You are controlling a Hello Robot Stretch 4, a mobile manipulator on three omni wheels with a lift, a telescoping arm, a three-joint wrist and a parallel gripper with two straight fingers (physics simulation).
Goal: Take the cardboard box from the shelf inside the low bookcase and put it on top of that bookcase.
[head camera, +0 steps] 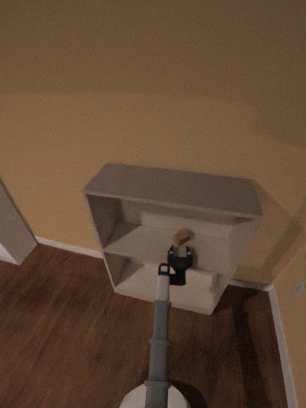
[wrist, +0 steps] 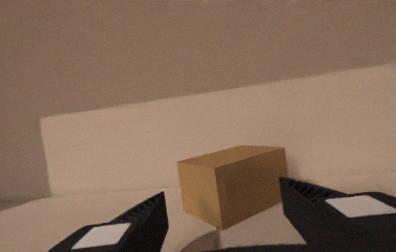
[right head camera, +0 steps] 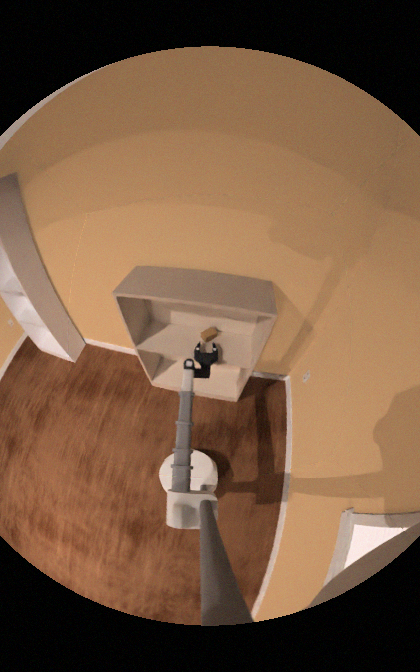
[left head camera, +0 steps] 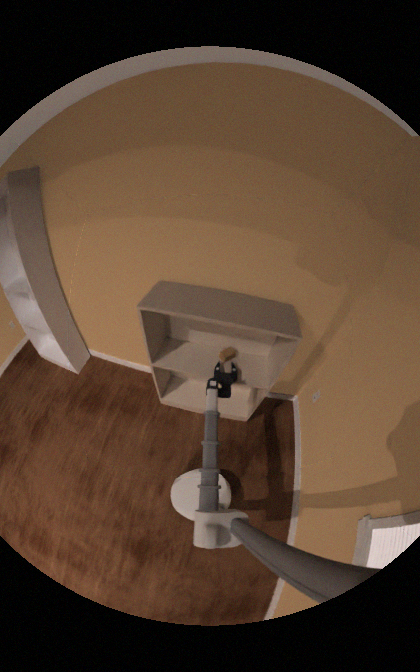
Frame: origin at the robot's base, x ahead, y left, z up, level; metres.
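Seen in the pictures: gripper, fingertip midpoint: [head camera: 179,245] [wrist: 222,201].
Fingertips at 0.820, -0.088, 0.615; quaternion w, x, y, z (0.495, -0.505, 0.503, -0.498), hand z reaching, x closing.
Note:
A point is followed by its place in that frame, as x, y, z.
The small cardboard box [head camera: 182,236] @[0.877, -0.104, 0.635] [left head camera: 227,354] [right head camera: 209,334] [wrist: 232,187] @[0.849, -0.097, 0.615] sits on the middle shelf inside the low bookcase [head camera: 175,192] @[0.788, -0.035, 1.033] [left head camera: 220,306] [right head camera: 200,286], near its back panel and turned at an angle, one vertical edge toward the wrist camera. My gripper [head camera: 180,247] @[0.820, -0.088, 0.615] [left head camera: 226,366] [right head camera: 206,345] [wrist: 222,201] @[0.820, -0.088, 0.615] is open and empty, inside the bookcase opening over the shelf. Its fingertips are in front of the box, one to each side in the wrist view; the right fingertip overlaps the box's right edge there. The box's lower right part is partly hidden by that finger.
The bookcase's top board is above the gripper, and its side panels stand left and right. Tan wall [head camera: 175,130] @[1.019, -0.025, 1.237] rises behind. A taller white shelf unit [left head camera: 47,280] [right head camera: 40,280] stands to the left. A side wall with a baseboard [right head camera: 286,435] runs along the right.

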